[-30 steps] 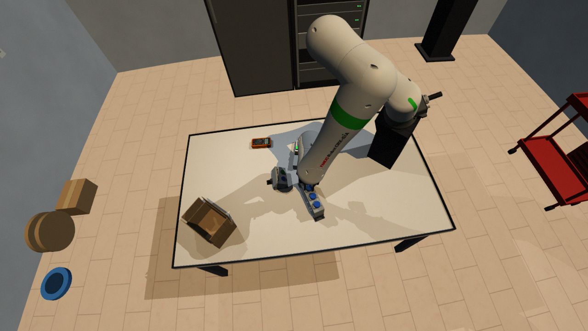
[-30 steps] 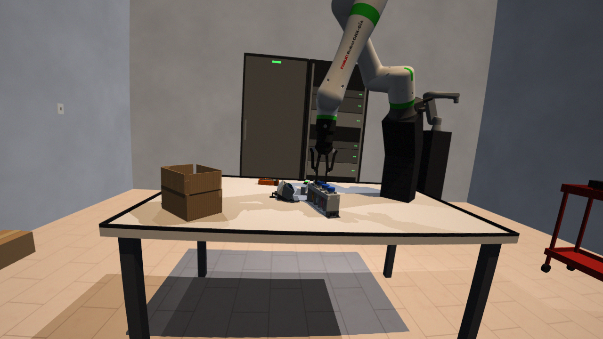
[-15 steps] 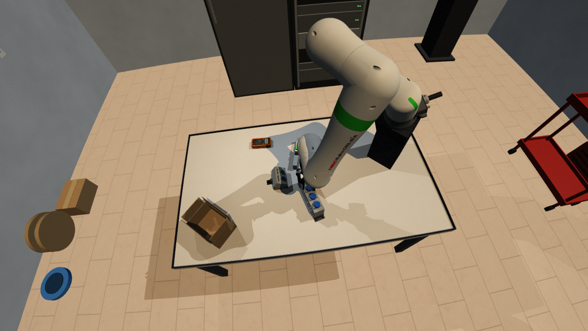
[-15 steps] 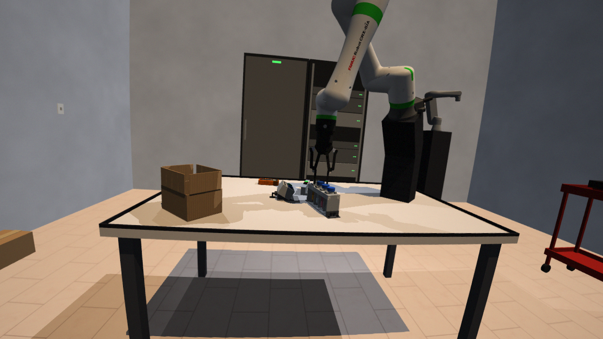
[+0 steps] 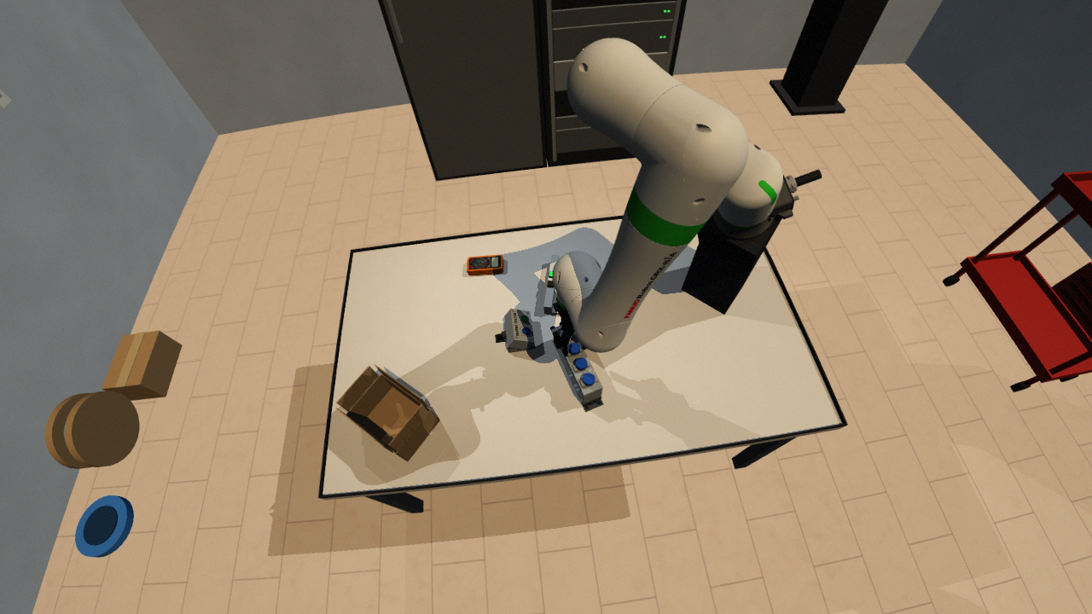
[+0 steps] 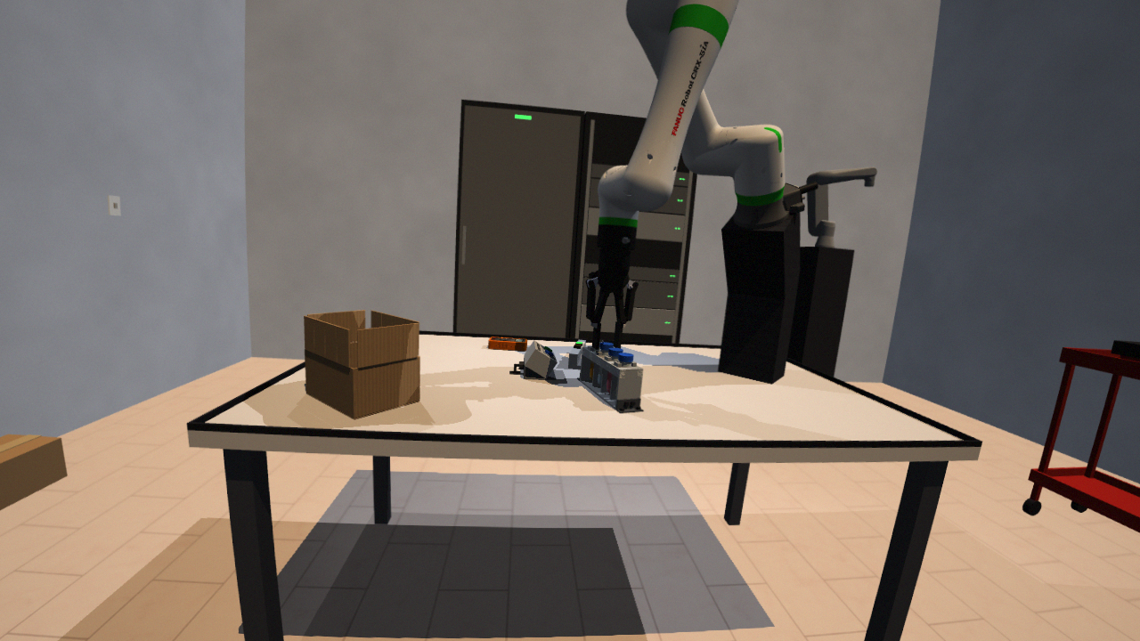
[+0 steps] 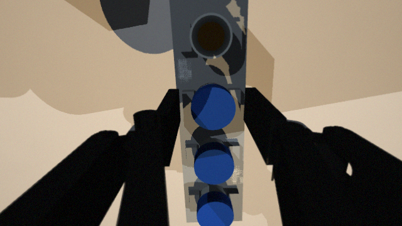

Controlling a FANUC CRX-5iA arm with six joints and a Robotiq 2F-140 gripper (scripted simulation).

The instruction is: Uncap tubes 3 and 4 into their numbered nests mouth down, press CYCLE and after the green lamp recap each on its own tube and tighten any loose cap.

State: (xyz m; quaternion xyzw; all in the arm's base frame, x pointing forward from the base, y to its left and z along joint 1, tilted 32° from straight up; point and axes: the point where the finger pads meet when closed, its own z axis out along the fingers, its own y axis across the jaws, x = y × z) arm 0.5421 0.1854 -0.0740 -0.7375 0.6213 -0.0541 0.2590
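Now: the blue cap 3 cm below my hand. Round my hand: blue cycle key (14 cm ahead, 11 cm to the right, 8 cm below); key housing (16 cm ahead, 13 cm to the right, 9 cm below); green ready key (14 cm ahead, 15 cm to the right, 8 cm below).
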